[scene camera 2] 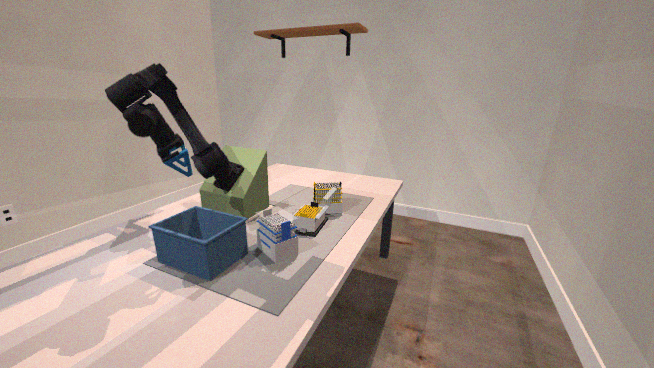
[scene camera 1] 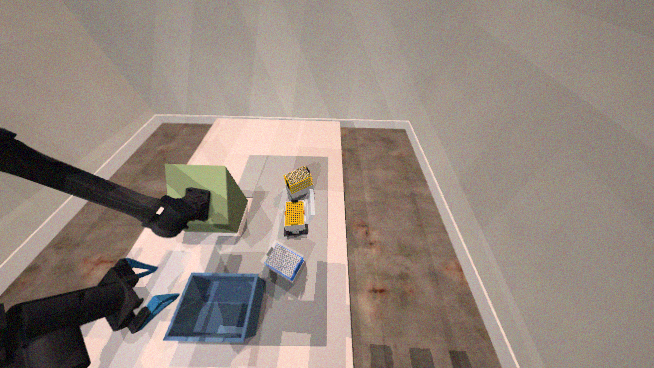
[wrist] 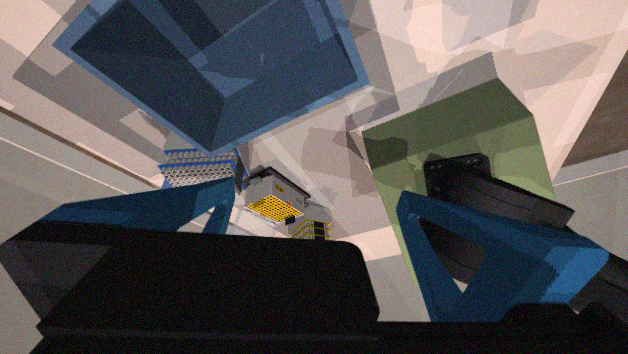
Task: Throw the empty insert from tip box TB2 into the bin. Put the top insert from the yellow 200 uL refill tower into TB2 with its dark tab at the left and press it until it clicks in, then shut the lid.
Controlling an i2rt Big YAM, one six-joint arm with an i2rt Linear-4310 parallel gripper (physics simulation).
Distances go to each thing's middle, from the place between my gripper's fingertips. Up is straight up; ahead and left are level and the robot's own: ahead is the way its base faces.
Labels:
My hand is 70 mm short of the blue bin (scene camera 1: pixel 214 307), 30 mm to the left of it and 200 mm above it. From my hand the other things lie so: blue-and-white tip tower (scene camera 2: pixel 277 231) 230 mm ahead, 120 mm to the left, 200 mm below.

